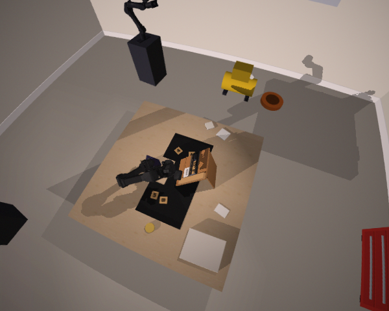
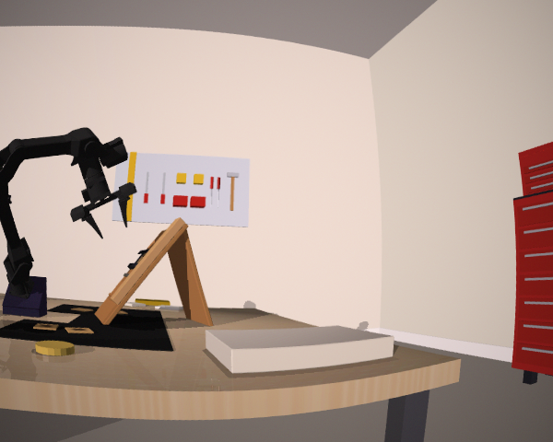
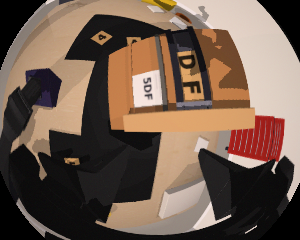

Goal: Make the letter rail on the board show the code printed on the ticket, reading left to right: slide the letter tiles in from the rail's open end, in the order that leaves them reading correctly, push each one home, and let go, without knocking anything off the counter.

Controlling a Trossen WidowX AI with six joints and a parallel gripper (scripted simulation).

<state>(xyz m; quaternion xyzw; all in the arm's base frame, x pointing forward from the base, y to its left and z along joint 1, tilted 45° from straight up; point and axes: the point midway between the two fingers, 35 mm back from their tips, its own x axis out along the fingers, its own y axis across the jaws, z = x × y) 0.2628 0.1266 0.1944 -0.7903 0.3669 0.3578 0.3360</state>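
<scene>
Now: the white ticket 14 cm below my gripper tip, 10 cm to the left of it and 1 cm ahead of it. The rest, counted from my gripper tip: black mat (24 cm below, 10 cm behind, 6 cm to the left); white slab (39 cm ahead, 32 cm to the right, 22 cm below).
</scene>
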